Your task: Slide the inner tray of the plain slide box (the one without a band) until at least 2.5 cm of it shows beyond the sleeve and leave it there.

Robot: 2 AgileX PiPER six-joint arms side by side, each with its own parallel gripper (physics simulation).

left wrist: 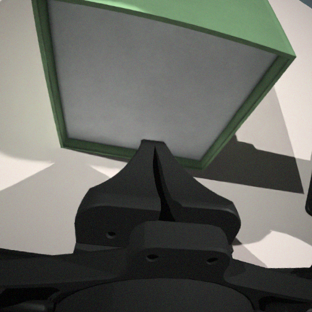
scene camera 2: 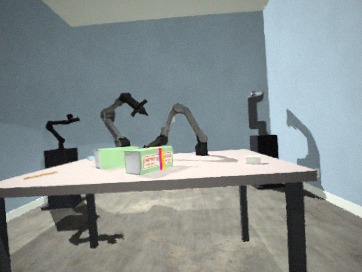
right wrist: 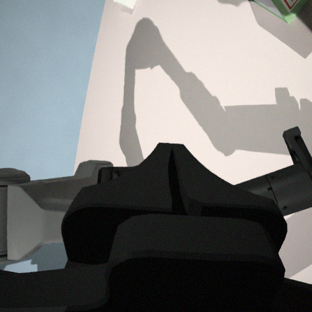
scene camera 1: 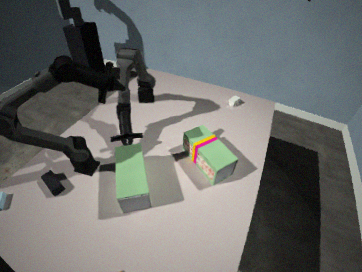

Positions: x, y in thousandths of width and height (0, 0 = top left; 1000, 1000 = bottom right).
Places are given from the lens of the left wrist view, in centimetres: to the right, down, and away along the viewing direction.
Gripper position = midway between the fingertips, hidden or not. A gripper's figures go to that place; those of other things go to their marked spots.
my left gripper (left wrist: 482, 495): 0, 0, 14
inner tray (left wrist: 393, 252): -2, -4, 12
